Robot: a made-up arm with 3 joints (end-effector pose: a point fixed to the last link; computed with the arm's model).
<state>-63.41 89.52 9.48</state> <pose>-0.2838 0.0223 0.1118 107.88 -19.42 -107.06</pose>
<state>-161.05 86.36 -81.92</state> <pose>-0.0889 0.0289 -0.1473 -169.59 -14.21 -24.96</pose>
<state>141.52 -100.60 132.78</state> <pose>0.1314 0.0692 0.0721 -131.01 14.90 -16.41</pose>
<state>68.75 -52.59 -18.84</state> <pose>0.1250 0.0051 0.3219 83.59 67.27 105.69</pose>
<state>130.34 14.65 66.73</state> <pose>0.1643 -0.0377 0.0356 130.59 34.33 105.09</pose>
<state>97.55 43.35 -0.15</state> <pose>0.1805 0.0189 0.2103 -66.38 50.29 -73.88</pose>
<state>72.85 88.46 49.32</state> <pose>0.1049 -0.0170 0.2992 -18.90 19.62 -26.77</pose>
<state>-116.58 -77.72 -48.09</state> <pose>-0.1982 0.0147 -0.1175 -112.75 -77.42 74.92</pose>
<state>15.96 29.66 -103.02</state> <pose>-0.0281 0.0729 0.3629 -10.66 -2.57 -128.01</pose>
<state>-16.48 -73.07 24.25</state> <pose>-0.1862 -0.0054 0.3095 4.09 29.15 84.42</pose>
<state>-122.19 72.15 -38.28</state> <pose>-0.1991 0.0485 -0.0762 155.29 7.34 -81.86</pose>
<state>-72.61 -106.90 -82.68</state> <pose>-0.3297 0.0150 0.0308 -63.31 -49.96 10.74</pose>
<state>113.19 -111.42 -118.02</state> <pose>0.2290 0.0313 0.2065 145.44 69.27 -152.08</pose>
